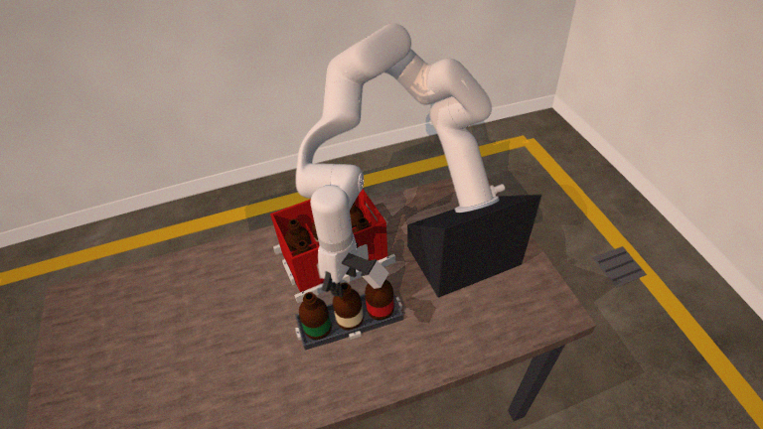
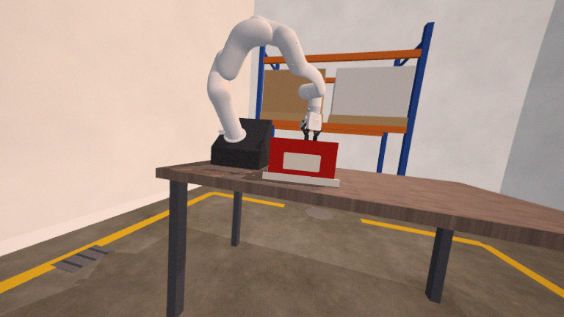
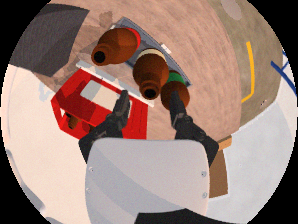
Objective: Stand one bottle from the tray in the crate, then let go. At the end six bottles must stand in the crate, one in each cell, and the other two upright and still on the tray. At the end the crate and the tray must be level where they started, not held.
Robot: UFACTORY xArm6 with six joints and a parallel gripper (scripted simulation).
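Right now my hand is 9 cm past the red-labelled bottle, 1 cm to the right of it and 10 cm above it. Also, from my hand: crate (5 cm behind, 22 cm to the right, 10 cm below); green-label bottle (9 cm ahead, 2 cm to the right, 10 cm below); grey tray (17 cm below).
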